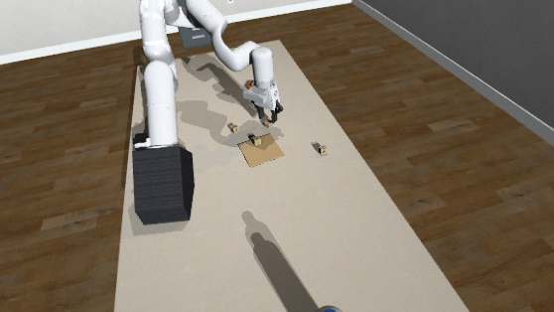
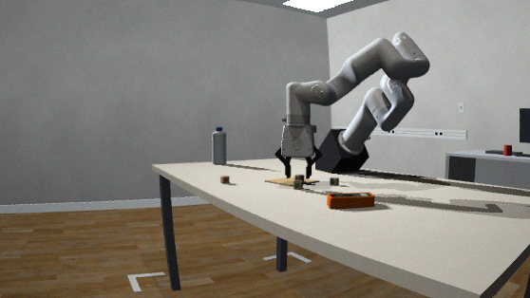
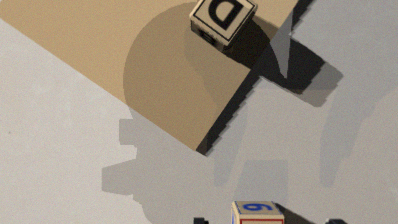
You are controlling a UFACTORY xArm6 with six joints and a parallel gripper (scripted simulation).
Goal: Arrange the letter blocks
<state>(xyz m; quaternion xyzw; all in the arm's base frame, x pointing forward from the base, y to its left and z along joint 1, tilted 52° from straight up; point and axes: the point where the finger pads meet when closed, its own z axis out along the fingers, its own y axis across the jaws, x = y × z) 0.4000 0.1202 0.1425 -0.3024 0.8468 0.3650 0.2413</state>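
The thin mat is 6 cm behind my hand, 14 cm to the right of it and 5 cm below it. The rest, counted from my hand: grey bottle (5 cm behind, 83 cm to the right, 4 cm above).
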